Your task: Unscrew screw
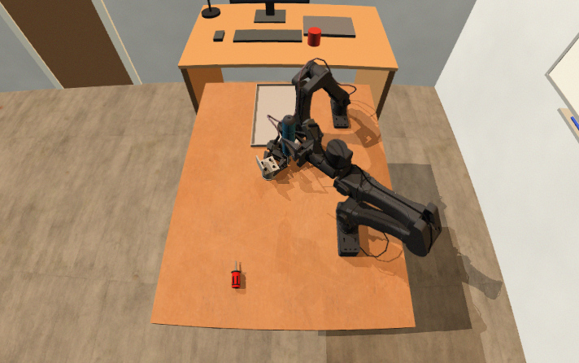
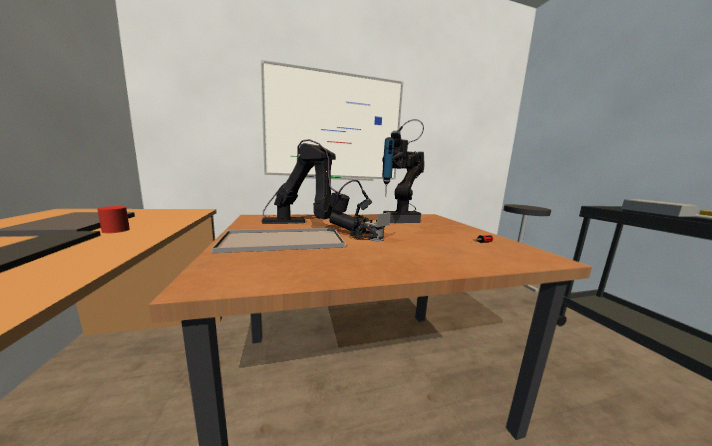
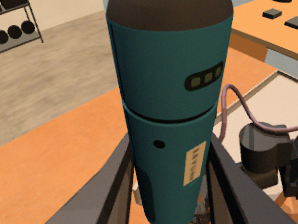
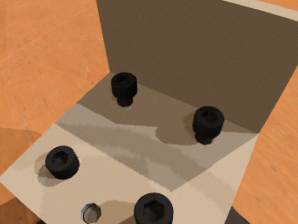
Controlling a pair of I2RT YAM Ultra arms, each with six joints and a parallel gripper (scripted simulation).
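Now: right hand 5 cm below the l-shaped bracket. Also, from my right hand: small red screwdriver: 8 cm ahead, 43 cm to the left, 1 cm below; then grey bit: 8 cm behind, 6 cm to the left, 16 cm above; then grey tray: 36 cm to the right, 2 cm below.
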